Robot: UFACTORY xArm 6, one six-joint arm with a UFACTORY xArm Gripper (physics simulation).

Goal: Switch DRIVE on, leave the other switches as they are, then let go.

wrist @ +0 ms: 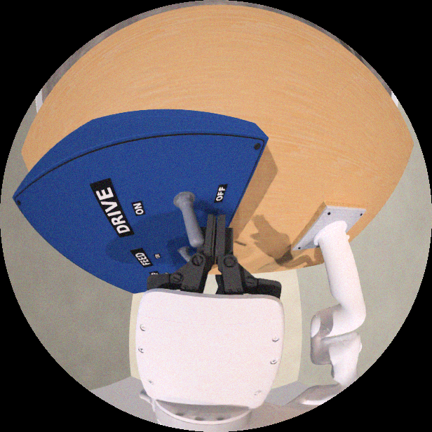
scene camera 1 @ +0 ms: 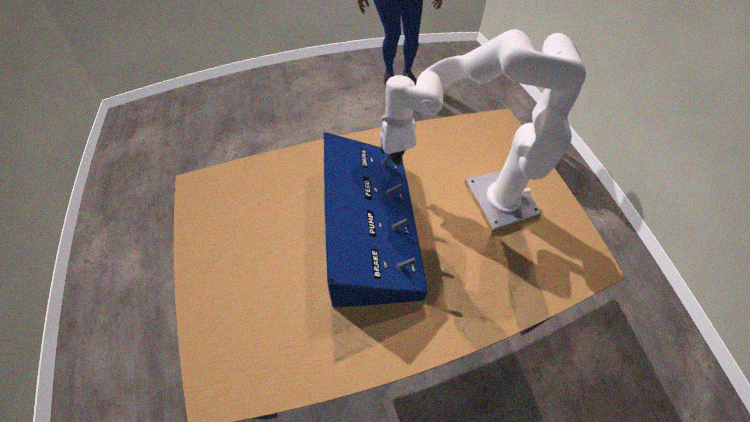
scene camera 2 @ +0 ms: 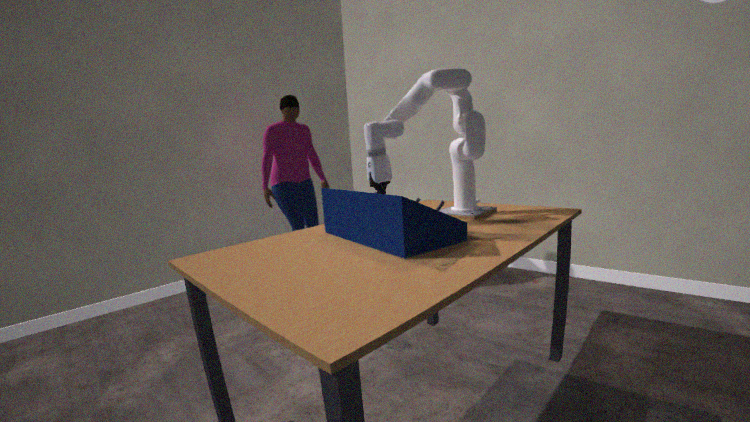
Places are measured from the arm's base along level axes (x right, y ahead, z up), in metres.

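Where they show: gripper, fingertip midpoint: point(scene camera 1: 396, 162); arm's base, origin of the base link: point(scene camera 1: 503, 197) point(scene camera 2: 465, 209).
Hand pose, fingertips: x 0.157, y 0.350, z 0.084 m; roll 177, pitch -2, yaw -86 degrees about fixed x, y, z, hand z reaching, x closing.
Things, the pixels of their top centre, and the offset from my fingertips. "spot": a spot on its surface instead. Level surfaces: height alone.
- DRIVE lever, surface spot: point(scene camera 1: 387, 161) spot: dx +0.009, dy +0.027, dz +0.000 m
- FEED lever, surface spot: point(scene camera 1: 394, 190) spot: dx -0.109, dy +0.041, dz +0.004 m
- PUMP lever, surface spot: point(scene camera 1: 400, 225) spot: dx -0.228, dy +0.060, dz +0.004 m
- BRAKE lever, surface spot: point(scene camera 1: 406, 264) spot: dx -0.345, dy +0.080, dz +0.006 m
- wooden table, its level: dz -0.105 m
The DRIVE lever point(scene camera 1: 387, 162) point(wrist: 190, 220) is grey and stands between its ON and OFF labels, its tip leaning somewhat to the OFF side in the wrist view. My gripper point(scene camera 1: 397, 158) point(scene camera 2: 381, 190) point(wrist: 216, 222) is shut and empty, on the OFF side of this lever. Its fingers are close beside the lever's tip; contact is not clear. In scene camera 1 the fingers partly hide the lever. The FEED lever point(scene camera 1: 394, 190) point(wrist: 185, 253), PUMP lever point(scene camera 1: 400, 225) and BRAKE lever point(scene camera 1: 406, 264) lean to their OFF side. In scene camera 2 the panel hides the DRIVE lever.
The sloped blue panel point(scene camera 1: 346, 236) point(scene camera 2: 364, 220) point(wrist: 165, 165) stands on the wooden table point(scene camera 1: 241, 262) point(scene camera 2: 314, 293) point(wrist: 310, 100). The arm's base plate point(scene camera 1: 485, 196) point(wrist: 320, 220) is bolted on the OFF side of the panel. A person point(scene camera 1: 401, 26) point(scene camera 2: 289, 157) stands beyond the table.
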